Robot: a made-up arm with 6 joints.
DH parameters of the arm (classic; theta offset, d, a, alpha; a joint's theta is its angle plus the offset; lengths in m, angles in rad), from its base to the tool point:
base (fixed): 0.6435 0 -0.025 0
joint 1: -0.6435 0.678 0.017 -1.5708
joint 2: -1.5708 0 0.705 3.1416
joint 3: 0 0.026 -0.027 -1.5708
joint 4: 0 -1.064 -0.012 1.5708
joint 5: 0 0.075 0.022 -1.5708
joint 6: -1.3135 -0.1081 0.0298 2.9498
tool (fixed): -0.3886 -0.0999 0 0
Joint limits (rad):
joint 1: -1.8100..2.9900
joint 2: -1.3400..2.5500
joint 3: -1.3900..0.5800
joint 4: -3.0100..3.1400
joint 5: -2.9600..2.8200
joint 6: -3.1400..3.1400
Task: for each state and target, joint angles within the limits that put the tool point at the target. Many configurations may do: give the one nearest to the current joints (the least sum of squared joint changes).
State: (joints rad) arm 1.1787 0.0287 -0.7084 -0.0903 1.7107 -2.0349
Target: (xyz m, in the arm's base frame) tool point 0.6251 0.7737 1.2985
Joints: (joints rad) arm 0.9967 -0.1072 -0.1529 -0.0453 1.7096 -2.0351
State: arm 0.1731 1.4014 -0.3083 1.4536 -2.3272 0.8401
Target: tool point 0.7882 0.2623 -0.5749
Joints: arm 0.4313 1.7986 0.3228 1.5072 -2.2410 0.8151
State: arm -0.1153 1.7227 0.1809 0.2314 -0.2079 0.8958
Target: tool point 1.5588 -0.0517 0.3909
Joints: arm 0.0292 1.1445 0.5534 0.2558 -0.1934 0.8941
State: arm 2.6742 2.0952 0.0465 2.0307 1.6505 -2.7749
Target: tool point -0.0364 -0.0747 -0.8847
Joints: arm 2.1432 2.5500 0.5380 2.6979 1.5917 -2.2358
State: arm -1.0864 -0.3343 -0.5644 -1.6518 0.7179 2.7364
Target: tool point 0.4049 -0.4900 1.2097
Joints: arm -0.8063 -0.6898 -0.6361 -1.6715 0.7260 2.7326
